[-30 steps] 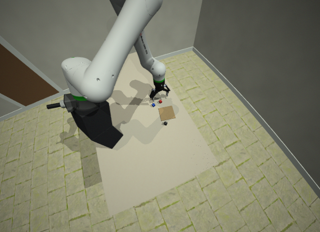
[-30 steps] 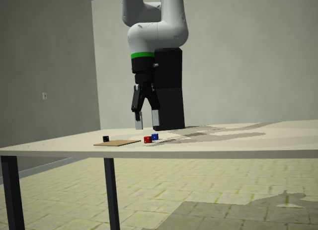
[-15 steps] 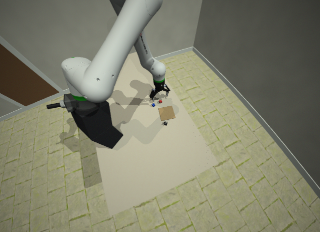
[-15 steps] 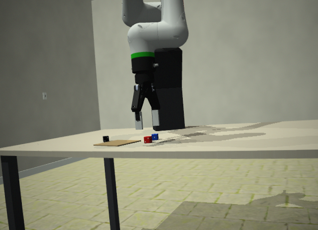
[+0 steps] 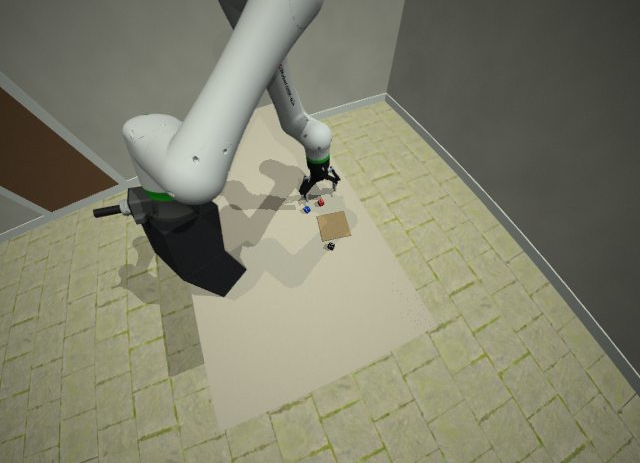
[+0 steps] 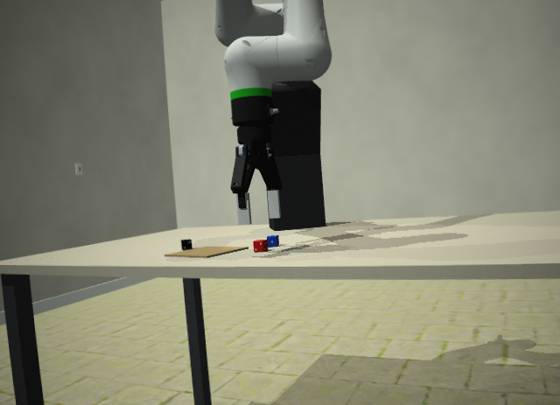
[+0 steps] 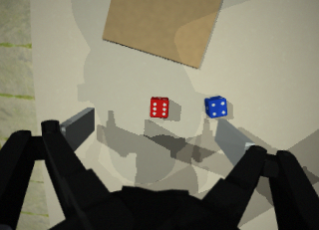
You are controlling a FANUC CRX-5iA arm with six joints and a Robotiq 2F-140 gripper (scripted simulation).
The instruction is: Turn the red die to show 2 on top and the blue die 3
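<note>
My hand is 10 mm to the left of the red die and 60 mm above it. The rest, counted from my hand: blue die 90 mm behind, 10 mm to the right, 60 mm below; then black die 80 mm behind, 240 mm to the right, 60 mm below; then brown mat 10 mm behind, 150 mm to the right, 80 mm below.
</note>
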